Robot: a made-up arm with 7 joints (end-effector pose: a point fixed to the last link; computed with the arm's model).
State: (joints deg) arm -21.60 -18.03 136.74 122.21 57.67 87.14 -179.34
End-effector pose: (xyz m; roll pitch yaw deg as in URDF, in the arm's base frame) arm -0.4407 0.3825 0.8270 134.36 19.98 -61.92
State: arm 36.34 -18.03 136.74 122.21 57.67 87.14 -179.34
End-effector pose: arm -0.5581 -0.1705 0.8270 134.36 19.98 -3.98
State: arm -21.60 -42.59 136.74 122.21 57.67 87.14 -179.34
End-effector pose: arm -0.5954 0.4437 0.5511 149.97 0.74 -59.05
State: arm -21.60 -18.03 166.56 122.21 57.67 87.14 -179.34
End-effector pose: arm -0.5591 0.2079 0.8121 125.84 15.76 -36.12
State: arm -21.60 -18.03 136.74 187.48 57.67 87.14 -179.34
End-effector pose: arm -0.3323 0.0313 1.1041 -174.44 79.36 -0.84
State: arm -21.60 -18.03 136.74 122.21 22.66 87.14 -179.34
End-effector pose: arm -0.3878 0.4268 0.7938 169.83 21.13 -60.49
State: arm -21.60 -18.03 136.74 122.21 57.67 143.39 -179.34
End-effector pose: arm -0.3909 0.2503 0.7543 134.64 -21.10 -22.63
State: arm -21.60 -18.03 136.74 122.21 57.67 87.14 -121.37
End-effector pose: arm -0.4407 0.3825 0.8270 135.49 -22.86 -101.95
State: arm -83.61 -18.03 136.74 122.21 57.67 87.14 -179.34
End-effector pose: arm 0.1309 0.5687 0.8270 134.36 19.98 -123.93
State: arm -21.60 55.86 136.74 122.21 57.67 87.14 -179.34
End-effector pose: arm 0.3938 0.0521 0.9802 45.33 51.56 -123.61
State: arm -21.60 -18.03 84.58 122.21 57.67 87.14 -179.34
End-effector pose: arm -0.1039 0.4767 0.9177 142.18 34.00 -108.25
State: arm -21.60 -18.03 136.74 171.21 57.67 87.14 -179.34
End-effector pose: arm -0.3794 0.1390 1.0765 147.79 67.01 -40.78
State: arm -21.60 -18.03 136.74 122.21 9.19 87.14 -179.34
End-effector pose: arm -0.3624 0.4425 0.7923 -176.46 21.33 -59.78
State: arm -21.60 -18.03 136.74 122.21 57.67 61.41 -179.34
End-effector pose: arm -0.4186 0.4288 0.8818 123.13 36.32 -84.63
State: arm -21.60 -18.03 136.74 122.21 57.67 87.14 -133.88
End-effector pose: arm -0.4407 0.3825 0.8270 132.59 -13.84 -92.80
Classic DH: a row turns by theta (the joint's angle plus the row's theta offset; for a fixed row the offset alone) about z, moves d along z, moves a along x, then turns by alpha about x. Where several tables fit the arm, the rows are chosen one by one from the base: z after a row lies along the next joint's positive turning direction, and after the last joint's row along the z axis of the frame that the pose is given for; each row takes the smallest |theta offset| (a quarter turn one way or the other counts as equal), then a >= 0, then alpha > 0; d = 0 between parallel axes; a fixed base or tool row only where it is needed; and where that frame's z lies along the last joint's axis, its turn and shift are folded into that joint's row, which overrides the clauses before.
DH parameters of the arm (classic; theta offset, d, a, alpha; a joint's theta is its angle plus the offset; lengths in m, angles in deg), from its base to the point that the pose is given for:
joint 1: 0 0.3069 0 -90
joint 2: 0 0 0 90
joint 3: 0 0.4346 0.0374 90
joint 4: 0 0 0.0716 90
joint 5: 0 0.3163 0 90
joint 6: 0 0 0.1039 -90
joint 7: 0 0.1327 0 0

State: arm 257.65 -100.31 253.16 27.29 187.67 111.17 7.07
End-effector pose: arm -0.3376 0.2660 0.1309 115.95 1.64 -150.42
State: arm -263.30 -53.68 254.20 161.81 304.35 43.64 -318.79
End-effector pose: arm 0.2091 -0.7456 0.8094 -108.22 -40.66 -135.69
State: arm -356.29 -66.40 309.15 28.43 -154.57 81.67 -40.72
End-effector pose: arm -0.0139 -0.3444 0.5570 63.79 45.06 -26.97
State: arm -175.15 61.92 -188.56 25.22 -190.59 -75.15 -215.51
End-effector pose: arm -0.1190 -0.0489 0.4470 170.64 -7.75 37.83
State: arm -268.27 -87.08 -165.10 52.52 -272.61 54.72 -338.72
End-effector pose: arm 0.1712 -0.2156 -0.1133 106.20 34.31 123.36
